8 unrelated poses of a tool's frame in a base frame.
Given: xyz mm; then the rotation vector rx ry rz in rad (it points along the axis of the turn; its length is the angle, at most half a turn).
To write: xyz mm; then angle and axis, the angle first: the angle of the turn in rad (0 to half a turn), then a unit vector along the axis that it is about. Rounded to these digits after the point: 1 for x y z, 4 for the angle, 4 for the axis.
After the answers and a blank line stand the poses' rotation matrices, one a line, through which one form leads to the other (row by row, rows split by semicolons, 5 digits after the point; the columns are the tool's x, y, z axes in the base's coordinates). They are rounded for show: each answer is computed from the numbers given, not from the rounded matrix.
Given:
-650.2, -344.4, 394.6, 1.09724, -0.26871, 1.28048
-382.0, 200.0, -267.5, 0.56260, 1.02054, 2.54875
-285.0, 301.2, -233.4, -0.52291, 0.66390, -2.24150
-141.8, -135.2, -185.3, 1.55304, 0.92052, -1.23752
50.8, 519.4, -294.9, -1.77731, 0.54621, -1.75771
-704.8, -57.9, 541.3, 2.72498, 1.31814, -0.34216
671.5, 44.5, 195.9, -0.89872, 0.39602, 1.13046
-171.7, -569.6, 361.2, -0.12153, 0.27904, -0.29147
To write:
-650.2, -344.4, 394.6, 1.7076, 0.6426, -0.1574, 0.7499
-382.0, 200.0, -267.5, 2.8025, 0.2007, 0.3642, 0.9094
-285.0, 301.2, -233.4, 2.3955, -0.2183, 0.2771, -0.9357
-141.8, -135.2, -185.3, 2.1888, 0.7095, 0.4206, -0.5654
50.8, 519.4, -294.9, 2.5587, -0.6946, 0.2135, -0.6870
-704.8, -57.9, 541.3, 3.0463, 0.8945, 0.4327, -0.1123
671.5, 44.5, 195.9, 1.4975, -0.6002, 0.2645, 0.7549
-171.7, -569.6, 361.2, 0.4214, -0.2884, 0.6622, -0.6917

0.33286 -0.85779 0.39166; 0.62798 -0.10820 -0.77067; 0.70345 0.50248 0.50266
-0.86476 -0.16045 0.47586; 0.44453 -0.68540 0.57673; 0.23363 0.71027 0.66403
-0.65172 0.53020 0.54236; -0.74004 -0.60115 -0.30160; 0.16613 -0.59792 0.78415
0.21576 0.93213 -0.29083; 0.01048 -0.30004 -0.95387; -0.97639 0.20276 -0.07451
0.05048 0.10608 0.99308; -0.65024 -0.75123 0.11330; 0.75805 -0.65146 0.03106
0.60122 0.78304 -0.15933; 0.76167 -0.62186 -0.18207; -0.24165 -0.01189 -0.97029
0.40704 -0.89997 -0.15613; 0.60579 0.13806 0.78356; -0.68362 -0.41352 0.60138
0.91979 0.26621 0.28830; -0.29963 0.95087 0.07790; -0.25340 -0.15803 0.95436

